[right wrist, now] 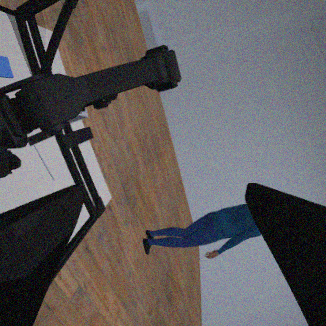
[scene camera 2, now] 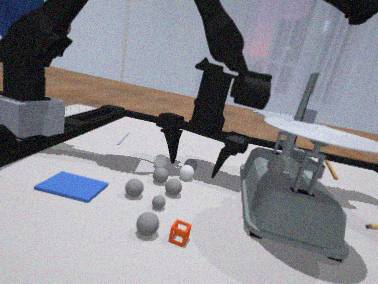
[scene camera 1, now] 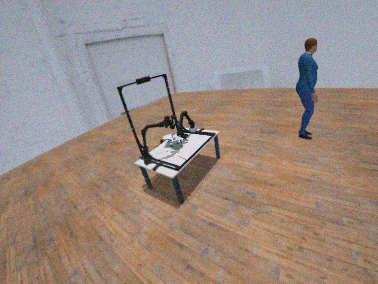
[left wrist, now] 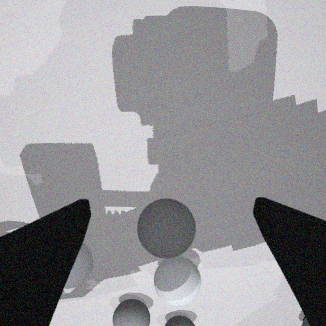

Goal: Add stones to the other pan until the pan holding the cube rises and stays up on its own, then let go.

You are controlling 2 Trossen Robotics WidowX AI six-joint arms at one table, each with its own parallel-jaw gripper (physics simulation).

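Where they show: left gripper, fingertip midpoint: (scene camera 2: 192,170) (scene camera 1: 183,141) (left wrist: 173,206); right gripper, fingertip midpoint: (right wrist: 165,192) (scene camera 1: 176,120); left arm's base at its link origin: (scene camera 2: 24,96) (scene camera 1: 192,127); right arm's base at its link origin: (scene camera 1: 146,157).
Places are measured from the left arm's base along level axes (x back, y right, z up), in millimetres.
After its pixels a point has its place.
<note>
A grey balance (scene camera 2: 295,215) {x -520, y 23, z -42 mm} stands at the right in scene camera 2, with a wide white pan (scene camera 2: 335,134) {x -540, y -23, z 68 mm} on top; part of a second pan shows behind it. No cube can be made out on a pan. Several round stones lie on the table, among them a white stone (scene camera 2: 186,173) {x -335, y -60, z -71 mm} (left wrist: 177,282) {x -330, y -84, z -65 mm} and a large grey stone (scene camera 2: 147,223) {x -359, y 128, z -66 mm}. My left gripper (scene camera 2: 193,170) {x -327, y -118, z -85 mm} (left wrist: 173,206) {x -327, y -118, z -85 mm} is open and empty, low over the stones' far side. A dark stone (left wrist: 166,228) {x -323, y -123, z -63 mm} lies below and between its fingertips in the left wrist view. My right gripper (right wrist: 165,192) {x -453, y -253, z 337 mm} is open and empty, away from the stones.
A blue mat (scene camera 2: 70,186) {x -211, y 94, z -83 mm} lies left of the stones, an orange open-frame cube (scene camera 2: 173,234) {x -385, y 102, z -85 mm} in front. An orange stick (scene camera 2: 331,170) {x -634, y -441, z -83 mm} lies behind the balance. A person (scene camera 1: 307,75) (right wrist: 207,230) stands away from the table (scene camera 1: 172,172) {x -900, y -612, z -88 mm}.
</note>
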